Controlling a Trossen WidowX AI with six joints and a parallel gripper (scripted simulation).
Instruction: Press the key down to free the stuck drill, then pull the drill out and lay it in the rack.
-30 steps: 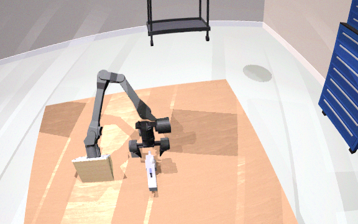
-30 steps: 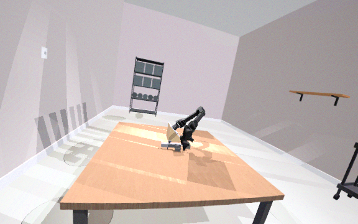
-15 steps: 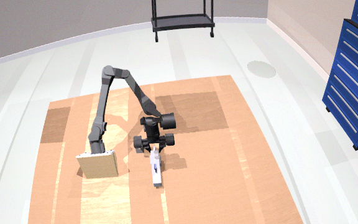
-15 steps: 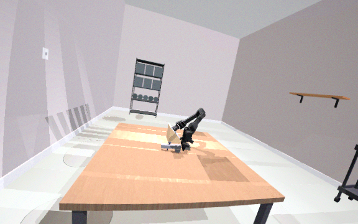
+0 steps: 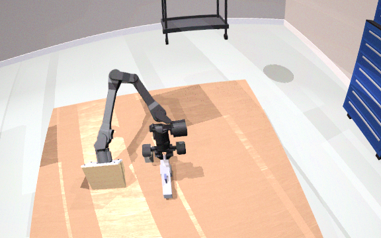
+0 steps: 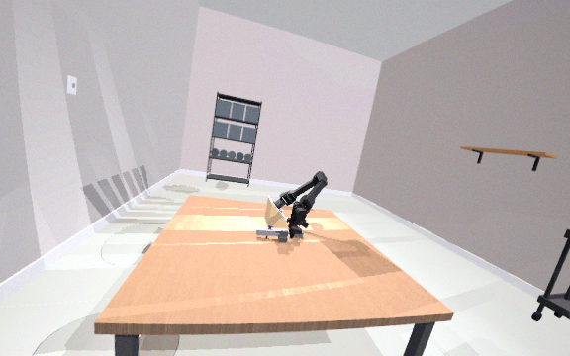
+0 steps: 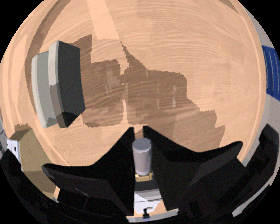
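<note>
The drill is 5 cm to the right of my gripper tip and 3 cm above it. Also, from my gripper tip: grey rack: 7 cm behind, 6 cm to the left; white block: 11 cm to the right, 2 cm above, 1 cm behind; blue key: 14 cm to the right, 3 cm above, 1 cm behind.
</note>
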